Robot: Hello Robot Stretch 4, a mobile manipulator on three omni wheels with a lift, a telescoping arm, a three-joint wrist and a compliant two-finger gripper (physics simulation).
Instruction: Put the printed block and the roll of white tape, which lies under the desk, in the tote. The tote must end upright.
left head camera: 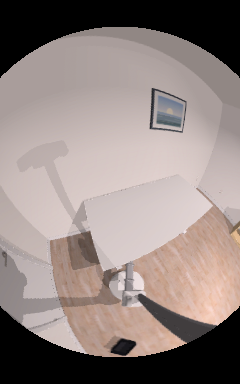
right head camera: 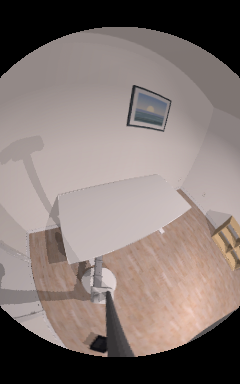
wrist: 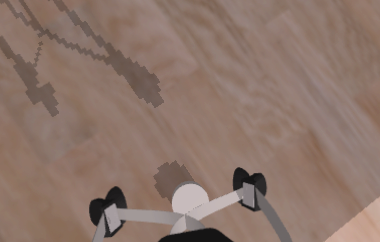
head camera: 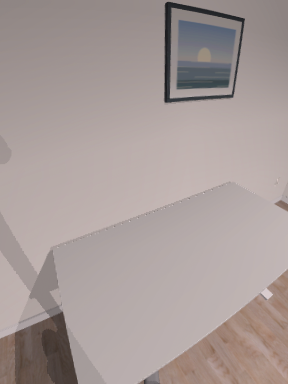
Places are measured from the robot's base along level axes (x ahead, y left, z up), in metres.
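Pixels of known places: gripper, between the fingertips: (wrist: 180, 191).
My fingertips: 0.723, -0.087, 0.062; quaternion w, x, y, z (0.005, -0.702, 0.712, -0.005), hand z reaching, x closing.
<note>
Behind a point stands the place of what it marks, as x, y, z.
The roll of white tape (wrist: 190, 198) {0.698, -0.100, -0.003} stands on the shaded floor under the desk, its pale round top facing the wrist camera. My gripper (wrist: 180, 191) {0.723, -0.087, 0.062} is open, with its two black fingertips wide apart. The roll shows between them in the wrist view, beyond the white finger links; I cannot tell the height gap. The gripper is hidden by the desk in the head views. A black, open box-like thing, which looks like the tote (left head camera: 123, 346) (right head camera: 99, 343), sits upright beside my base. The printed block does not show in these views.
The white desk (head camera: 175, 270) {0.649, -0.150, 0.693} (left head camera: 145, 220) {0.615, -0.130, 0.693} (right head camera: 120, 215) {0.643, -0.185, 0.693} stands by the wall, its top above my arm (left head camera: 129, 272) {0.152, -0.003, 0.483} (right head camera: 98, 269) {0.145, -0.010, 0.482}. A white desk foot (head camera: 266, 293) (right head camera: 161, 230) shows past its front edge. A wooden shelf unit (right head camera: 223, 227) {0.503, -2.395, 0.377} stands at the right.
</note>
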